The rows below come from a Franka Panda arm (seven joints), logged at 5 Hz.
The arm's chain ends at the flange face. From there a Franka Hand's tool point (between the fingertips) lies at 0.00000 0.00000 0.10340 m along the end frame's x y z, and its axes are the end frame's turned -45 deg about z.
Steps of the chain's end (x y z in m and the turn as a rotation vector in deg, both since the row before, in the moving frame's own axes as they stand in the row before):
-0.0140 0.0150 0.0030 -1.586 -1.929 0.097
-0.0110 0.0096 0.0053 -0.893 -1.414 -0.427
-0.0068 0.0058 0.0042 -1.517 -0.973 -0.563
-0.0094 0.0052 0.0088 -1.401 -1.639 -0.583
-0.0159 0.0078 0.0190 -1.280 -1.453 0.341
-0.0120 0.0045 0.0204 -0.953 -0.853 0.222
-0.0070 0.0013 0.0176 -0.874 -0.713 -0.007
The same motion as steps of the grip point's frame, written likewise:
-0.0250 0.0003 0.0029 0.243 -2.485 0.097
-0.0175 -0.0016 0.0053 0.368 -1.631 -0.427
-0.0121 0.0000 0.0041 -0.385 -1.761 -0.563
-0.0142 -0.0033 0.0087 0.168 -2.150 -0.583
-0.0202 -0.0060 0.0189 0.122 -1.933 0.341
-0.0140 -0.0052 0.0204 -0.071 -1.277 0.222
-0.0079 -0.0038 0.0176 -0.114 -1.122 -0.007

